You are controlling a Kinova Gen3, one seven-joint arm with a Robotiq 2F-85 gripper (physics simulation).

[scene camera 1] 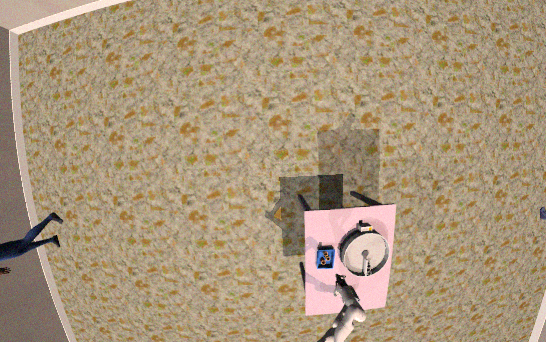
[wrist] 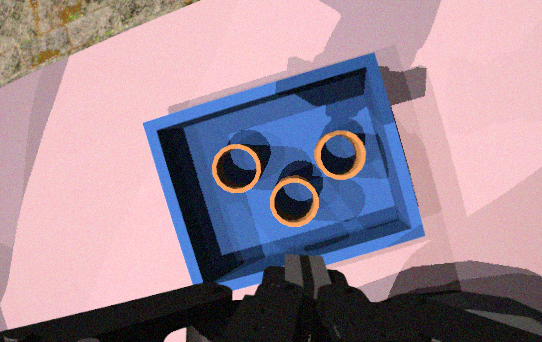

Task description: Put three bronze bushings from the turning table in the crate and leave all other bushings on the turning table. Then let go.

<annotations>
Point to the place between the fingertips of my gripper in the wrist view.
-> At 301, 281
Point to a blue crate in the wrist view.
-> At 228, 238
</annotations>
